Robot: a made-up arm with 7 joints. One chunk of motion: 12 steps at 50 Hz.
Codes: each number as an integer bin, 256 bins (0 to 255) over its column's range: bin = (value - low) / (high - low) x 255, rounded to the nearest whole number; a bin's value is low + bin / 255 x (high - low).
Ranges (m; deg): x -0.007..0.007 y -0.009..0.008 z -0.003..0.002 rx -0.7..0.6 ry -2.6..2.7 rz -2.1..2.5
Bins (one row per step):
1: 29 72 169 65 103 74
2: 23 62 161 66 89 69
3: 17 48 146 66 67 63
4: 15 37 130 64 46 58
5: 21 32 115 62 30 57
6: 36 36 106 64 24 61
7: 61 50 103 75 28 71
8: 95 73 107 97 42 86
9: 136 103 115 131 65 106
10: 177 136 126 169 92 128
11: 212 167 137 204 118 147
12: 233 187 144 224 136 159
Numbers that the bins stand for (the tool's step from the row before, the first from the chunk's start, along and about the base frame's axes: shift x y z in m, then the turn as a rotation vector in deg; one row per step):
1: -0.00541 -0.00420 0.00031 -0.369 -0.459 -0.765
2: -0.00574 -0.00487 0.00016 -0.364 -0.750 -0.855
3: -0.00607 -0.00580 -0.00014 -0.364 -1.207 -0.964
4: -0.00618 -0.00653 -0.00045 -0.374 -1.644 -1.054
5: -0.00585 -0.00687 -0.00075 -0.384 -1.976 -1.072
6: -0.00502 -0.00660 -0.00092 -0.374 -2.101 -1.000
7: -0.00365 -0.00567 -0.00098 -0.318 -2.018 -0.819
8: -0.00178 -0.00413 -0.00090 -0.205 -1.727 -0.549
9: 0.00047 -0.00213 -0.00075 -0.032 -1.249 -0.188
10: 0.00272 0.00007 -0.00053 0.162 -0.688 0.209
11: 0.00464 0.00213 -0.00031 0.340 -0.147 0.552
12: 0.00579 0.00347 -0.00018 0.442 0.227 0.768

